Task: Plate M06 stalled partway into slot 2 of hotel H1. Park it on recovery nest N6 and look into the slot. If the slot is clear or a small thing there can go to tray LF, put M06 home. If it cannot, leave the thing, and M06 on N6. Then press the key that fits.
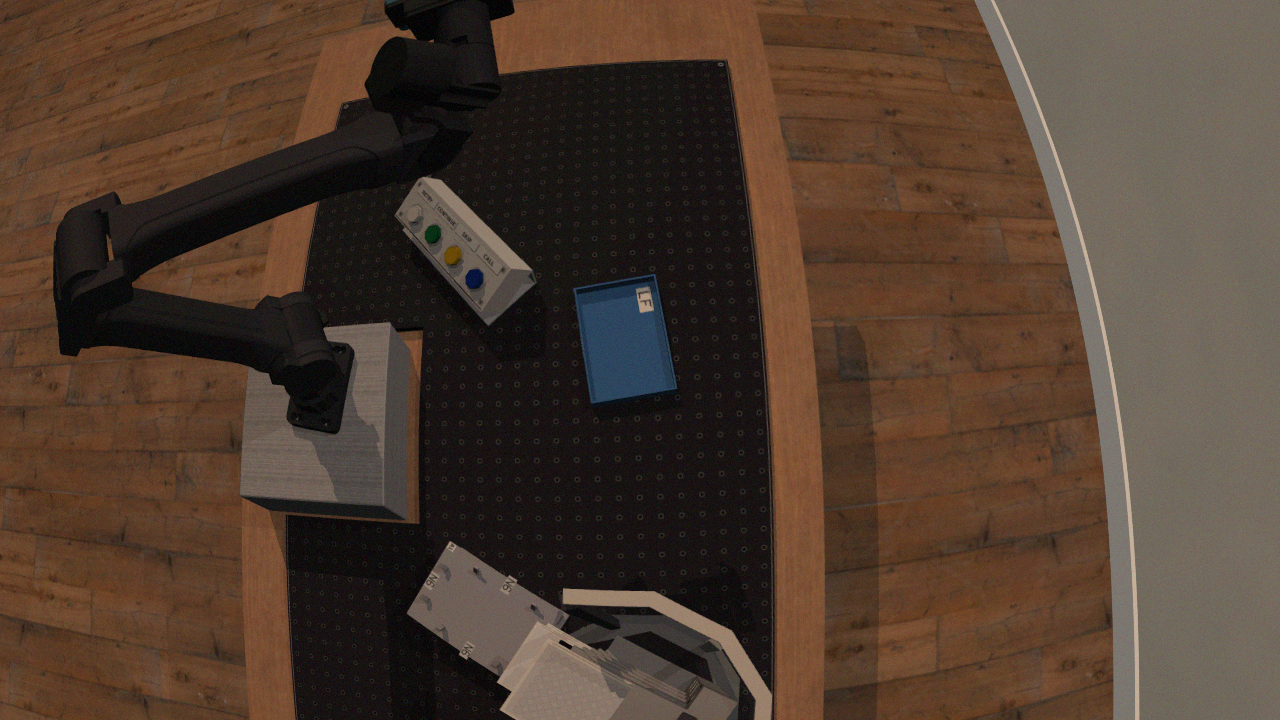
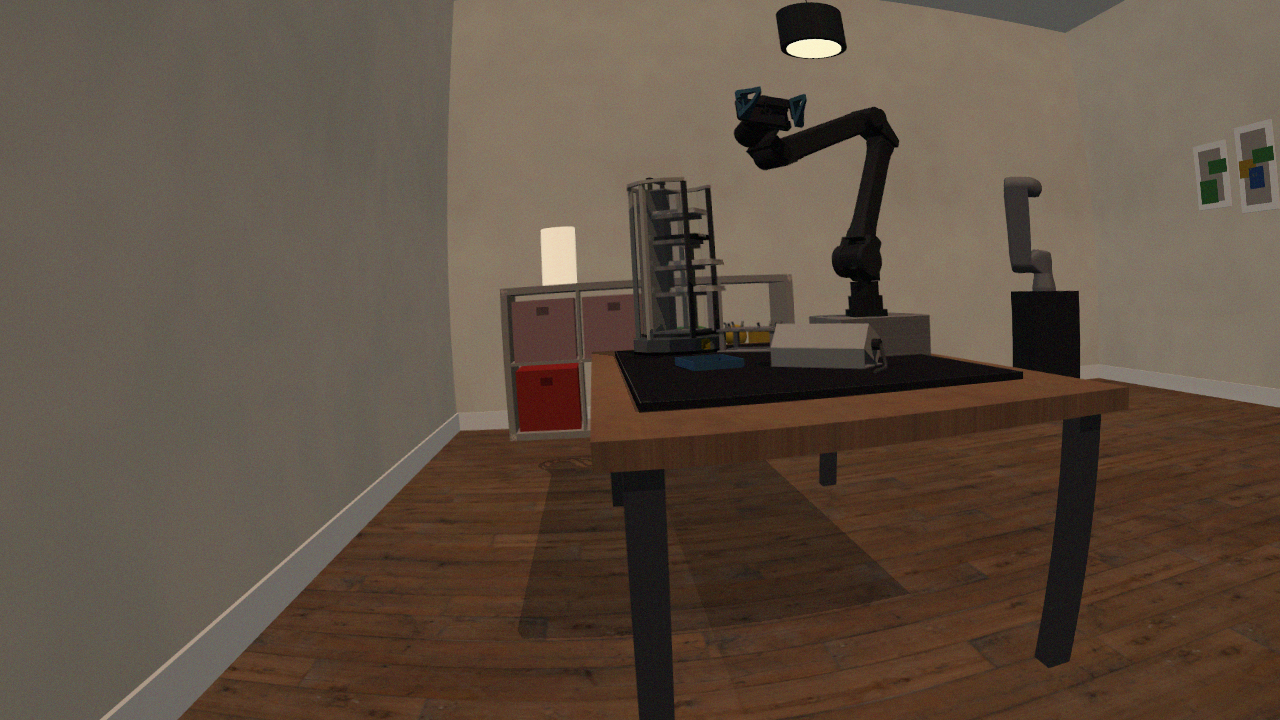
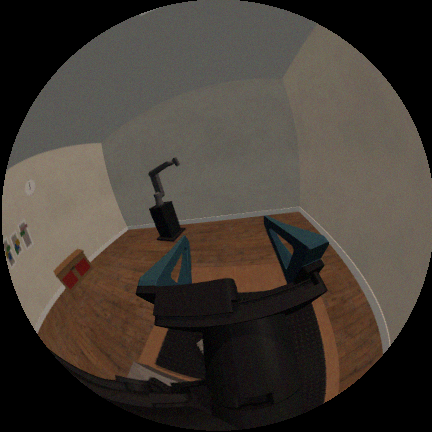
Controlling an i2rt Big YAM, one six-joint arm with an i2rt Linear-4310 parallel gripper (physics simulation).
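Places are measured from the arm's base along level axes (x back, y right, z up), in millimetres.
Pixels of known places: gripper, fingertip midpoint: (image 2: 783, 92) (image 3: 224, 229); arm's base, link origin: (image 1: 321, 387) (image 2: 866, 315).
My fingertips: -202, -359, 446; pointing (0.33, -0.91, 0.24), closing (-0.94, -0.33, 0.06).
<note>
For each thing: its top centre in the pictures, then the offset to it from my fingertips, as dx, dy, dz. Level surfaces: height alone.
- pale plate, top centre: (image 1: 588, 712) (image 2: 679, 210) -237, +687, -148
- Nest N6, top centre: (image 1: 478, 613) (image 2: 753, 321) -60, +608, -458
- Tray LF, top centre: (image 1: 623, 336) (image 2: 708, 357) -181, +223, -517
- key box, top centre: (image 1: 452, 227) (image 2: 825, 323) +58, +116, -450
- dark perforated mat, surface height: dz -534
- wooden table, surface height: dz -547
My gripper (image 2: 775, 98) (image 3: 224, 229) is open and empty, with teal fingers spread wide. It hangs high beyond the key box, far from the hotel. The hotel (image 1: 617, 598) (image 2: 666, 344) is a tall rack with several plates at different heights. A pale plate (image 1: 554, 685) shows at its open side; which one is M06 I cannot tell, and the inside of slot 2 is hidden. Nest N6 (image 1: 474, 608) is a grey plate beside the hotel, its visible part bare. Tray LF (image 1: 626, 349) (image 2: 708, 362) is blue and empty. The key box (image 1: 496, 255) (image 2: 823, 344) has white, green, yellow and blue keys.
The arm's grey base block (image 1: 268, 465) (image 2: 913, 333) stands at the table's side, between the key box and nest N6. The dark perforated mat (image 1: 501, 465) lies on the wooden table (image 1: 796, 501). Another arm on a black pedestal (image 2: 1045, 331) (image 3: 166, 220) stands away from the table.
</note>
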